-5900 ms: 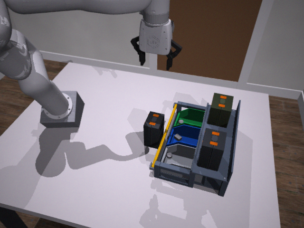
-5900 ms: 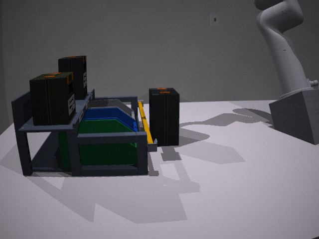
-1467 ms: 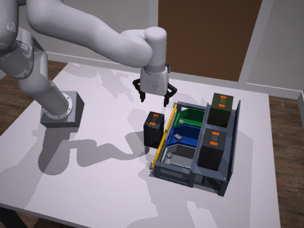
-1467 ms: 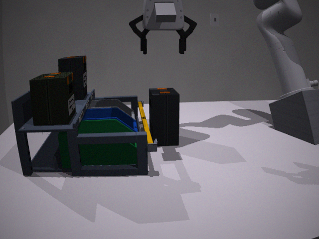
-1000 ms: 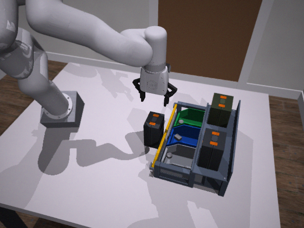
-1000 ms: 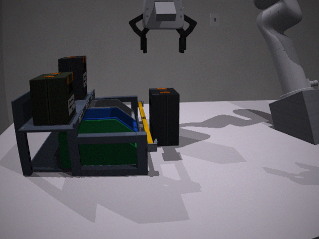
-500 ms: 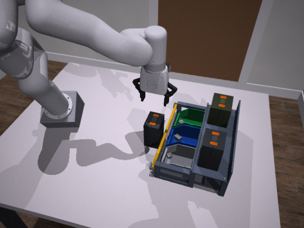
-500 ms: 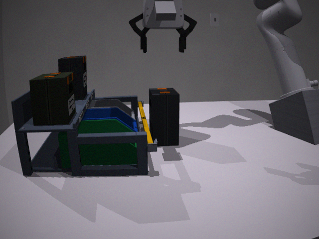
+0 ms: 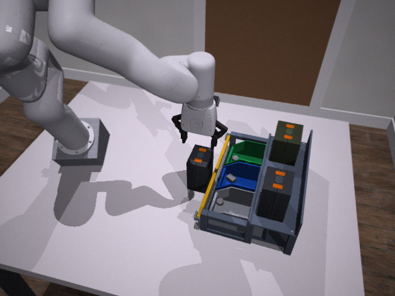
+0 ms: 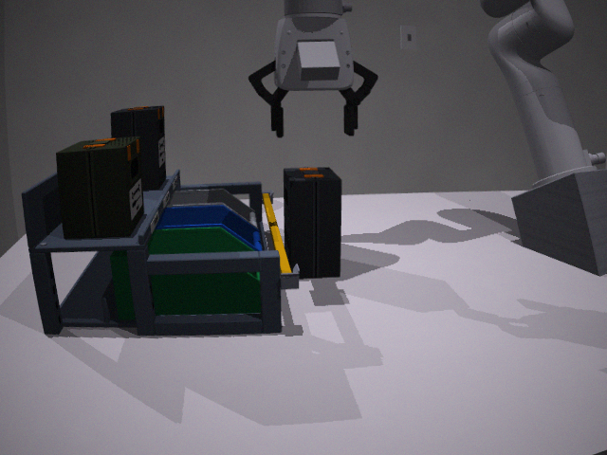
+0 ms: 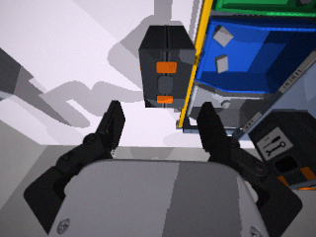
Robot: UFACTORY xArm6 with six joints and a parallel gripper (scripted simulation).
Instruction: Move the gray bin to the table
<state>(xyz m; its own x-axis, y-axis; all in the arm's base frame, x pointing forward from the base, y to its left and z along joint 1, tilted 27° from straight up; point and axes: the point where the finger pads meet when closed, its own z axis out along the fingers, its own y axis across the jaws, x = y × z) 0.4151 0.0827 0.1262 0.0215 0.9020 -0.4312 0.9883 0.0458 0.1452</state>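
Now: hand 12 cm above the dark box. The rest, counted from my hand: gray open bin (16 cm ahead, 15 cm below, 11 cm to the right); blue bin (16 cm ahead, 15 cm below); yellow bar (13 cm below, 6 cm ahead, 1 cm to the left).
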